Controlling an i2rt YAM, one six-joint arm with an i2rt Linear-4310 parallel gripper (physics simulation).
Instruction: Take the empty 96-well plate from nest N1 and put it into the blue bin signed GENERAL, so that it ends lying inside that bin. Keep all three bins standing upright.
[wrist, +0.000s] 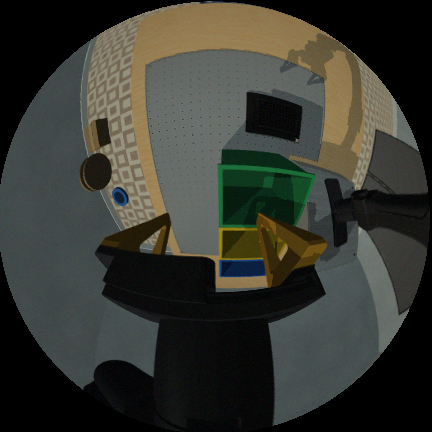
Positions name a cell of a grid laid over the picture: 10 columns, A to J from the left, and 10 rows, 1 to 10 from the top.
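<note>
Visible here are a green bin (F5), a yellow bin (F6) and a blue bin (F7), together with a dark 96-well plate (G3) and my gripper (E6).
</note>
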